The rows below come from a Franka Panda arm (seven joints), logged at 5 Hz.
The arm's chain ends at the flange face. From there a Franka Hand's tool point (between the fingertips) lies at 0.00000 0.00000 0.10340 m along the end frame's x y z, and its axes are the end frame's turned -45 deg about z.
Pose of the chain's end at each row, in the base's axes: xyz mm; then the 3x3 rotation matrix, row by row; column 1 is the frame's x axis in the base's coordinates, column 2 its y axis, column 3 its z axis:
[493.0, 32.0, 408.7], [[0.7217, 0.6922, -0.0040], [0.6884, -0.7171, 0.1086], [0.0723, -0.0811, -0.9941]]
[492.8, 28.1, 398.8], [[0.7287, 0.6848, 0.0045], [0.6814, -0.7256, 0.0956], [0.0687, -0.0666, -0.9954]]
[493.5, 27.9, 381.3], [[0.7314, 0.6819, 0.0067], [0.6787, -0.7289, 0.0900], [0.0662, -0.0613, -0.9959]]
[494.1, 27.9, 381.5], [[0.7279, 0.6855, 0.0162], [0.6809, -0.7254, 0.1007], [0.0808, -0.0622, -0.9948]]
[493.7, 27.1, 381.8], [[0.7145, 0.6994, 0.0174], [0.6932, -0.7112, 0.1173], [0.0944, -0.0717, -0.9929]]
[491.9, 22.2, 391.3], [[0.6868, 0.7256, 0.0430], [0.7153, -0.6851, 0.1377], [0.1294, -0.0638, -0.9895]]
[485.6, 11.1, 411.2], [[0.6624, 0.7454, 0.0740], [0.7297, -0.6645, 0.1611], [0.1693, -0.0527, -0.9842]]
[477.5, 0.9, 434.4], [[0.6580, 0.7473, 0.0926], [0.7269, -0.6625, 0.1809], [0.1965, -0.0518, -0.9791]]
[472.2, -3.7, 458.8], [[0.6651, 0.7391, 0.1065], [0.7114, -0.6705, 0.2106], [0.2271, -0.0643, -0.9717]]
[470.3, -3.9, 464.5], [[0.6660, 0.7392, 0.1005], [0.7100, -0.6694, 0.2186], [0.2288, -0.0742, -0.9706]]
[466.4, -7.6, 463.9], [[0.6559, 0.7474, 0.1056], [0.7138, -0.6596, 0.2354], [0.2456, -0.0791, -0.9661]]
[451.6, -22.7, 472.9], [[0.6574, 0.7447, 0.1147], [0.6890, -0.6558, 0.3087], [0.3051, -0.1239, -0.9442]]
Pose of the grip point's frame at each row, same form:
[492.6, 43.2, 305.9], [[0.0209, 0.9998, -0.0040], [0.9938, -0.0203, 0.1086], [0.1085, -0.0062, -0.9941]]
[493.3, 38.0, 295.9], [[0.0310, 0.9995, 0.0045], [0.9949, -0.0313, 0.0956], [0.0957, 0.0015, -0.9954]]
[494.2, 37.2, 278.3], [[0.0350, 0.9994, 0.0067], [0.9953, -0.0355, 0.0900], [0.0902, 0.0035, -0.9959]]
[495.8, 38.3, 278.6], [[0.0300, 0.9994, 0.0162], [0.9944, -0.0315, 0.1007], [0.1011, 0.0132, -0.9948]]
[495.5, 39.2, 279.1], [[0.0107, 0.9998, 0.0174], [0.9931, -0.0127, 0.1173], [0.1175, 0.0161, -0.9929]]
[496.3, 36.4, 289.0], [[-0.0274, 0.9987, 0.0430], [0.9902, 0.0214, 0.1377], [0.1366, 0.0464, -0.9895]]
[493.3, 27.8, 309.4], [[-0.0587, 0.9955, 0.0740], [0.9858, 0.0461, 0.1611], [0.1570, 0.0824, -0.9842]]
[487.1, 19.6, 333.2], [[-0.0631, 0.9937, 0.0926], [0.9825, 0.0455, 0.1809], [0.1756, 0.1023, -0.9791]]
[483.2, 18.1, 358.3], [[-0.0523, 0.9929, 0.1065], [0.9772, 0.0289, 0.2106], [0.2061, 0.1151, -0.9717]]
[480.7, 18.7, 364.1], [[-0.0518, 0.9936, 0.1005], [0.9754, 0.0287, 0.2186], [0.2143, 0.1093, -0.9706]]
[477.3, 16.7, 364.0], [[-0.0647, 0.9923, 0.1056], [0.9711, 0.0383, 0.2354], [0.2296, 0.1177, -0.9661]]
[463.5, 9.2, 375.3], [[-0.0617, 0.9914, 0.1147], [0.9509, 0.0235, 0.3087], [0.3033, 0.1281, -0.9442]]

